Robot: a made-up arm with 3 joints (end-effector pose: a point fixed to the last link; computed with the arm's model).
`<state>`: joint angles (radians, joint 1 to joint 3).
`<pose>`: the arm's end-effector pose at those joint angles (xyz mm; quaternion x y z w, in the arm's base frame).
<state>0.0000 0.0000 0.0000</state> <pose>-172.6 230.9 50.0 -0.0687 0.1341 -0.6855 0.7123</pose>
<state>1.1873 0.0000 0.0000</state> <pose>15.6 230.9 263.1 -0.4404 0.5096 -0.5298 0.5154</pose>
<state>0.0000 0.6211 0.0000</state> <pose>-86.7 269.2 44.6 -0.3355 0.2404 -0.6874 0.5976</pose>
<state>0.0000 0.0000 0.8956</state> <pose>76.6 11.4 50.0 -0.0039 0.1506 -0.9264 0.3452</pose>
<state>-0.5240 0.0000 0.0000</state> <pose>-155.3 230.9 -80.5 0.1112 -0.0550 -0.6799 0.7227</pose>
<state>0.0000 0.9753 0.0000</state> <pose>-42.4 284.2 16.8 -0.4749 0.2913 -0.6587 0.5057</pose>
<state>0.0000 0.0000 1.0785</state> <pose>97.9 -55.4 50.0 0.0099 0.1503 -0.9540 0.2592</pose>
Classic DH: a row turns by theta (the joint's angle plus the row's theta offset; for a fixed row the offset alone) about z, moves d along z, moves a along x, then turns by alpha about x. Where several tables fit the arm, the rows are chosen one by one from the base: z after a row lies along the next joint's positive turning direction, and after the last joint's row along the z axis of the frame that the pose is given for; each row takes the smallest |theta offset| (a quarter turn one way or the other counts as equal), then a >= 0, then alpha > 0; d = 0 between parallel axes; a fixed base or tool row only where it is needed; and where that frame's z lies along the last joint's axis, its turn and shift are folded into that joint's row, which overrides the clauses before.
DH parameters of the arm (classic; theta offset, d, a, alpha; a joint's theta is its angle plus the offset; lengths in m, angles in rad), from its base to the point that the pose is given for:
base (fixed): 0 0.0171 0.0794 -1.5708
joint 1: 1.1811 -0.2502 0.0273 -0.4592
joint 2: -1.218 0.2578 -0.2866 -1.4016
joint 3: -0.849 -0.1243 0.3835 -2.8392
tool (fixed): -2.8105 -0.0238 0 0

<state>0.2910 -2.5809 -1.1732</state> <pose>12.1 337.1 -480.0 0.4855 -0.7012 -0.0466 0.5201</pose>
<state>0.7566 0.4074 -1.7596</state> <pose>-219.5 -26.7 663.2 -0.1526 0.5584 0.1685 0.7978</pose>
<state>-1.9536 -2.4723 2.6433</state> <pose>196.2 -295.9 409.8 0.5003 0.4323 0.3374 0.6701</pose>
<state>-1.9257 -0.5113 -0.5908</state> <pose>355.4 184.3 -424.8 0.3854 -0.7746 -0.1621 0.4746</pose>
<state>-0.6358 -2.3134 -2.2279</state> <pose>680.5 51.8 -314.6 -0.0366 -0.9853 0.1504 0.0722</pose>
